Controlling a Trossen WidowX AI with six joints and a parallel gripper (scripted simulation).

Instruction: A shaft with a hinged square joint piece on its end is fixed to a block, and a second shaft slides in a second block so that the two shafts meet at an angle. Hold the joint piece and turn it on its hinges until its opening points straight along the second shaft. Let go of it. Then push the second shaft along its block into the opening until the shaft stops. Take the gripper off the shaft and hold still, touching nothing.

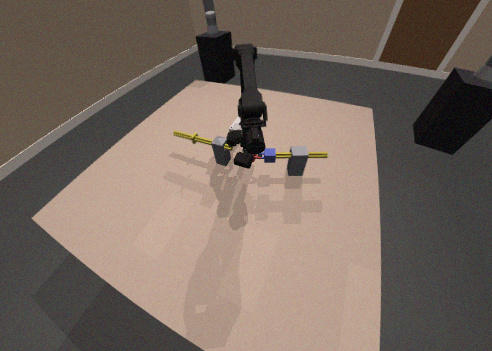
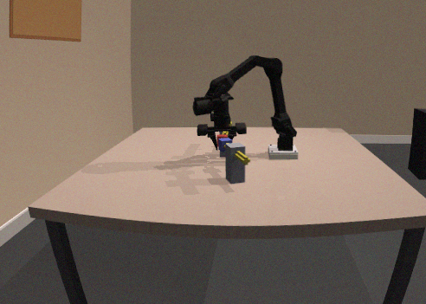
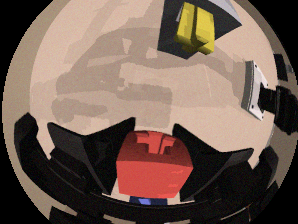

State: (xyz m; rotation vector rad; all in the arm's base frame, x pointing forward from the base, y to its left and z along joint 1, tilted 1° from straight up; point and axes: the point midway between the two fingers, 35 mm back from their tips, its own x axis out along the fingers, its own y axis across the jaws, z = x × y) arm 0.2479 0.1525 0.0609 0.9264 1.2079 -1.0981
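The red joint piece lies 40 mm above my gripper tip and 20 mm to the left of it.
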